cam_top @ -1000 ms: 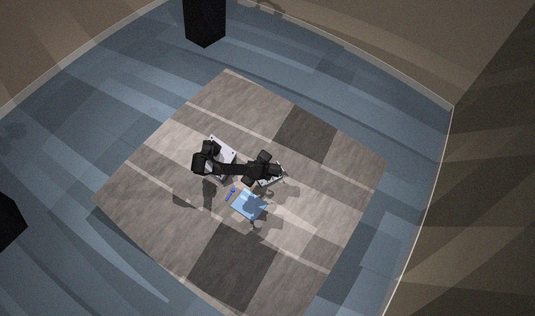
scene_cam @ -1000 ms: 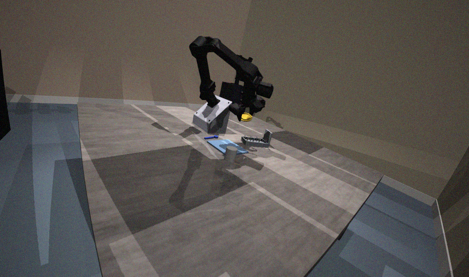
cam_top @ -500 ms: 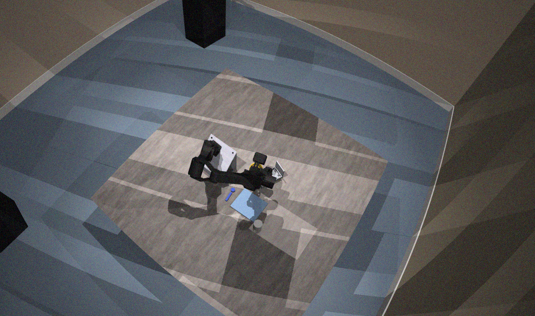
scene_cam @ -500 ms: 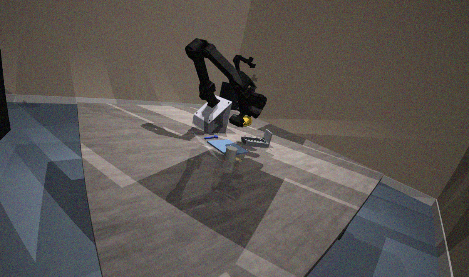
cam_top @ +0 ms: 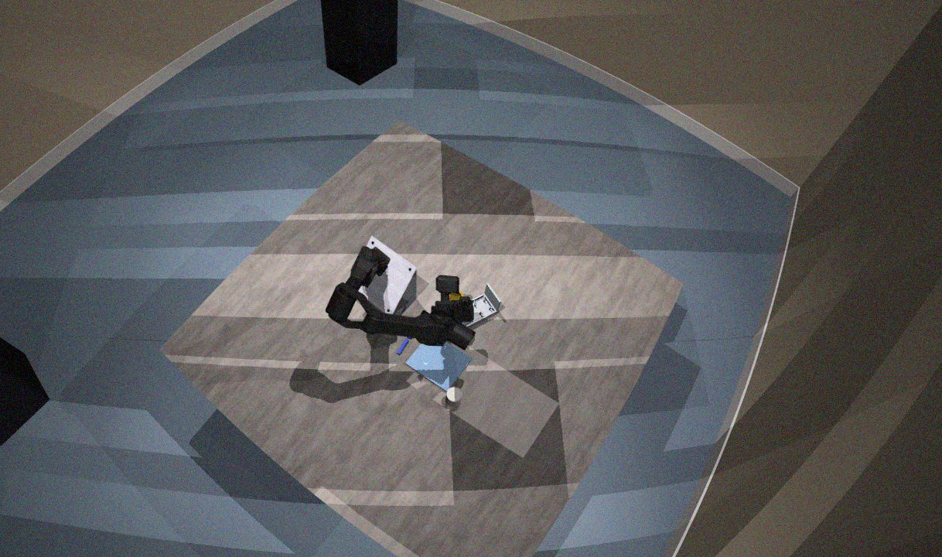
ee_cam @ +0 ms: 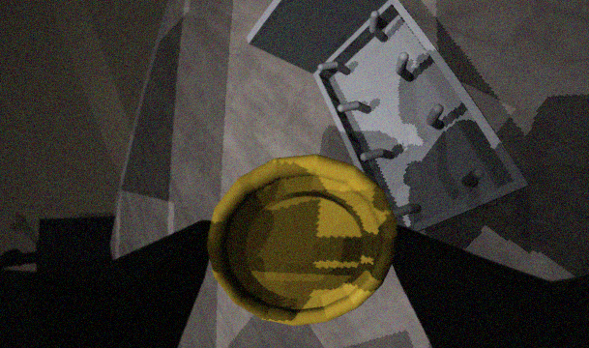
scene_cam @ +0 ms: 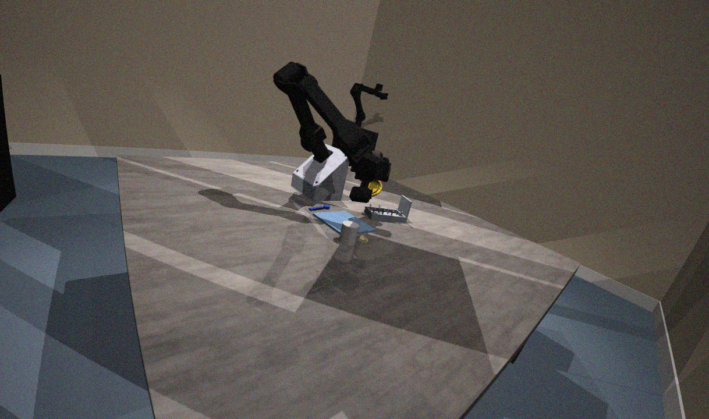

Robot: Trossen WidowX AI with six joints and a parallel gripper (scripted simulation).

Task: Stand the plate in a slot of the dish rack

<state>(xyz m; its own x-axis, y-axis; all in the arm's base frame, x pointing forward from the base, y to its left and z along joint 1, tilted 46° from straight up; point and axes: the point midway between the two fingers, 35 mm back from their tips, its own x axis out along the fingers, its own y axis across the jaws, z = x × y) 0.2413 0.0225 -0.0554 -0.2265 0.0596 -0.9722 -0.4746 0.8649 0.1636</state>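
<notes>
Now: the dish rack 50 mm ahead of my gripper tip, 40 mm to the left of it and 60 mm below it. From my gripper tip the other things lie so: yellow plate (10 mm to the right); light blue mat (80 mm ahead, 150 mm to the right, 80 mm below); blue spoon (40 mm behind, 170 mm to the right, 80 mm below).
</notes>
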